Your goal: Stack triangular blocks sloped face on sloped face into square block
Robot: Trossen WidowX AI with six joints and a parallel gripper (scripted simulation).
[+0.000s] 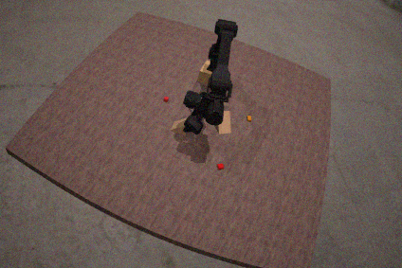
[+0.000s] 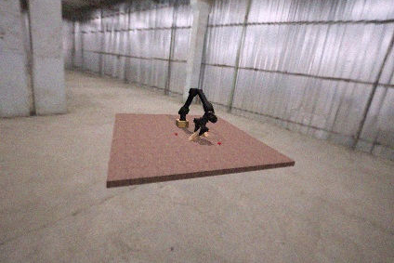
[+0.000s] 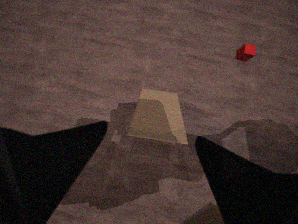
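My gripper tip is now 30 mm above the tan triangular block and 10 mm to the left of it. Also, from my gripper tip: orange cube 210 mm behind, 200 mm to the left, 50 mm below; then small red piece 150 mm to the right, 120 mm behind, 40 mm below.
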